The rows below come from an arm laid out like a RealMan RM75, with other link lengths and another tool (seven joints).
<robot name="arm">
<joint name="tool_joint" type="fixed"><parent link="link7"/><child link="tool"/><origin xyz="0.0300 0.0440 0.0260" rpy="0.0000 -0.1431 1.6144"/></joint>
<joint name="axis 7" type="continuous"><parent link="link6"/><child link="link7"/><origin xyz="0.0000 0.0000 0.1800"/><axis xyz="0 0 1"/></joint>
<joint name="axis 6" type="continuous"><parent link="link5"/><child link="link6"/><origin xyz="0.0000 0.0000 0.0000"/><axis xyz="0 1 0"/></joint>
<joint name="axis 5" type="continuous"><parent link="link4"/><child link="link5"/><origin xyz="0.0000 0.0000 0.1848"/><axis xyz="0 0 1"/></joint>
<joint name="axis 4" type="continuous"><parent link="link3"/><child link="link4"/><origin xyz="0.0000 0.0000 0.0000"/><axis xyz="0 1 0"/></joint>
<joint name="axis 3" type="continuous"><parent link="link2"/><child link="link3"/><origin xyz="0.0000 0.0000 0.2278"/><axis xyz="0 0 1"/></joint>
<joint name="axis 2" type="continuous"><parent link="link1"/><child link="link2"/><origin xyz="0.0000 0.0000 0.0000"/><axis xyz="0 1 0"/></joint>
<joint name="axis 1" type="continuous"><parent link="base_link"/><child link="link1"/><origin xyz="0.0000 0.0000 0.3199"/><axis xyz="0 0 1"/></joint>
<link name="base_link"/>
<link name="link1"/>
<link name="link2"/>
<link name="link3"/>
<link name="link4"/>
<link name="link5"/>
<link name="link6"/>
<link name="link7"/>
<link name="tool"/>
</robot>
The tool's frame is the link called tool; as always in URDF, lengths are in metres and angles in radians. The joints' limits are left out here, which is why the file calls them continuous.
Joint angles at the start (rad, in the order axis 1, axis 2, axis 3, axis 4, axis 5, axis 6, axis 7):
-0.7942, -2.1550, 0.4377, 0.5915, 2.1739, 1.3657, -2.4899
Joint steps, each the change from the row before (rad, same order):
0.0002, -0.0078, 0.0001, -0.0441, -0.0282, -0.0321, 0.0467
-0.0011, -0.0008, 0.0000, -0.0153, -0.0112, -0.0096, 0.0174
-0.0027, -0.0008, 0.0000, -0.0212, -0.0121, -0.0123, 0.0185
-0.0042, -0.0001, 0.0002, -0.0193, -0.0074, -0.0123, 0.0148
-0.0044, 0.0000, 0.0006, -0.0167, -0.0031, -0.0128, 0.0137
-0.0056, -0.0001, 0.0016, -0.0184, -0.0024, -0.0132, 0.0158
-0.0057, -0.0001, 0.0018, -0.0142, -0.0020, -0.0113, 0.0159
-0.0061, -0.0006, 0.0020, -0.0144, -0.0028, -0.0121, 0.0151
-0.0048, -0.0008, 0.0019, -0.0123, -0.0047, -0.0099, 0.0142
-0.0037, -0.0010, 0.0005, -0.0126, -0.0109, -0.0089, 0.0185
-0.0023, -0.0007, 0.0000, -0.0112, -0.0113, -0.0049, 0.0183
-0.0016, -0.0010, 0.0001, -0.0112, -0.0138, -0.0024, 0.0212
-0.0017, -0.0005, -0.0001, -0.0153, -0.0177, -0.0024, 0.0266
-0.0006, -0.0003, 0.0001, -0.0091, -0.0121, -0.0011, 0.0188
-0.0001, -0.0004, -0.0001, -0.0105, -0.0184, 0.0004, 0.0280
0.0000, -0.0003, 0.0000, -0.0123, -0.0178, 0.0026, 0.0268
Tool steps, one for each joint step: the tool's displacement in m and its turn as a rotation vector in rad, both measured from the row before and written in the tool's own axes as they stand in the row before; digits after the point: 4 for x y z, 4 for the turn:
-0.0009, 0.0043, 0.0058, 0.0142, 0.0142, -0.0020
0.0002, 0.0009, 0.0015, 0.0058, 0.0058, 0.0018
0.0002, 0.0015, 0.0024, 0.0043, 0.0062, -0.0009
0.0000, 0.0014, 0.0026, 0.0018, 0.0025, 0.0001
-0.0004, 0.0014, 0.0027, 0.0005, -0.0017, 0.0028
-0.0001, 0.0021, 0.0033, -0.0018, -0.0019, 0.0054
0.0004, 0.0017, 0.0028, -0.0009, -0.0018, 0.0092
0.0006, 0.0017, 0.0030, -0.0008, -0.0015, 0.0081
0.0008, 0.0014, 0.0024, 0.0005, 0.0003, 0.0069
0.0013, 0.0007, 0.0017, 0.0055, 0.0046, 0.0065
0.0014, 0.0008, 0.0011, 0.0051, 0.0066, 0.0060
0.0019, 0.0010, 0.0008, 0.0058, 0.0096, 0.0072
0.0021, 0.0012, 0.0007, 0.0073, 0.0121, 0.0078
0.0014, 0.0007, 0.0003, 0.0059, 0.0079, 0.0066
0.0022, 0.0005, -0.0002, 0.0105, 0.0122, 0.0112
0.0023, 0.0011, -0.0002, 0.0080, 0.0136, 0.0090

